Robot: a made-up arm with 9 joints. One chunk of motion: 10 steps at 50 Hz.
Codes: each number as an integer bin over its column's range. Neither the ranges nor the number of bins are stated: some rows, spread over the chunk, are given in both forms.
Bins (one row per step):
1: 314 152 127 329 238 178 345 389 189
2: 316 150 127 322 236 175 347 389 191
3: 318 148 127 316 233 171 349 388 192
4: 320 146 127 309 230 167 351 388 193
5: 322 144 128 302 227 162 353 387 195
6: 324 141 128 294 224 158 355 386 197
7: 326 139 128 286 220 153 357 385 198
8: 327 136 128 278 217 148 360 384 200
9: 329 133 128 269 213 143 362 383 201
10: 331 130 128 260 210 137 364 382 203
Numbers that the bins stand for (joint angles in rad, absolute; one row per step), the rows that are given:
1: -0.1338 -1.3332 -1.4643 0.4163 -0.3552 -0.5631 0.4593 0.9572 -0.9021
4: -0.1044 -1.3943 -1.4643 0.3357 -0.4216 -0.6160 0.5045 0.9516 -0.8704
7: -0.0751 -1.4655 -1.4552 0.2430 -0.5046 -0.6834 0.5497 0.9348 -0.8307
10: -0.0506 -1.5571 -1.4552 0.1381 -0.5875 -0.7605 0.6025 0.9180 -0.7911
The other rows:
2: -0.1240 -1.3536 -1.4643 0.3881 -0.3718 -0.5775 0.4744 0.9572 -0.8862
3: -0.1142 -1.3739 -1.4643 0.3639 -0.3967 -0.5968 0.4895 0.9516 -0.8783
5: -0.0947 -1.4146 -1.4552 0.3075 -0.4465 -0.6401 0.5196 0.9460 -0.8545
6: -0.0849 -1.4452 -1.4552 0.2752 -0.4714 -0.6594 0.5347 0.9404 -0.8386
8: -0.0702 -1.4960 -1.4552 0.2107 -0.5295 -0.7075 0.5723 0.9292 -0.8149
9: -0.0604 -1.5266 -1.4552 0.1744 -0.5626 -0.7316 0.5874 0.9236 -0.8069

